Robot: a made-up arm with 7 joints.
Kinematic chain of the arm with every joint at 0, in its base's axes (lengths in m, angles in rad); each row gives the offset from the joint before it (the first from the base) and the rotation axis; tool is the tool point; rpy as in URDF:
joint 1: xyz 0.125 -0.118 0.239 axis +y
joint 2: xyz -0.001 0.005 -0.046 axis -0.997 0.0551 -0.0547
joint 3: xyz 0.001 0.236 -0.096 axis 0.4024 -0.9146 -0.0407
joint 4: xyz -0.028 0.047 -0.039 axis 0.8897 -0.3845 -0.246
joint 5: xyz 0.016 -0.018 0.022 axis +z
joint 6: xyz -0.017 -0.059 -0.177 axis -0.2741 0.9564 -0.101
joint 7: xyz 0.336 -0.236 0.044 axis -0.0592 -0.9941 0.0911
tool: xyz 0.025 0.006 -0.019 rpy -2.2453 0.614 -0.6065
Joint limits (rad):
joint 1: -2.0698..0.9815
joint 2: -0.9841..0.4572
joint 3: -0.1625..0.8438
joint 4: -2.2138..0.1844
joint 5: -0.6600..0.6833
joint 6: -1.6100..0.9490
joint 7: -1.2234..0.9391
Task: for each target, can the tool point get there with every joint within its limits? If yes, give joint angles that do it. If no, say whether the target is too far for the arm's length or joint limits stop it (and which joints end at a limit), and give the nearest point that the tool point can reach.
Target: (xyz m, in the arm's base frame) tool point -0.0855 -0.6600 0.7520
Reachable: no: joint limits stop it (at a limit: joint 1, joint 2, joint 3, joint 6) | nearest point 0.1030 -0.3496 0.6008 | short by 0.393 m
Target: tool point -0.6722 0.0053 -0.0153
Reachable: no: joint limits stop it (at a limit: joint 1, joint 3, joint 4, joint 5, joint 6) | nearest point -0.4060 -0.0334 -0.0063 | short by 0.269 m
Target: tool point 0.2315 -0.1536 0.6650
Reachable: yes | joints -1.6605 0.2947 0.5927 -1.6115 0.3909 0.3644 -0.3159
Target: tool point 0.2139 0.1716 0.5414
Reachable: yes | joints -0.6467 -0.2811 -0.0285 -1.5170 -0.4697 -1.0676 0.2731
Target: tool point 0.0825 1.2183 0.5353
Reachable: no: too far | nearest point 0.1253 0.4919 0.3896 | short by 0.742 m
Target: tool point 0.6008 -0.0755 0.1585
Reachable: yes | joints -0.2923 -0.1302 0.6034 -0.4986 0.2384 0.4291 -0.5185
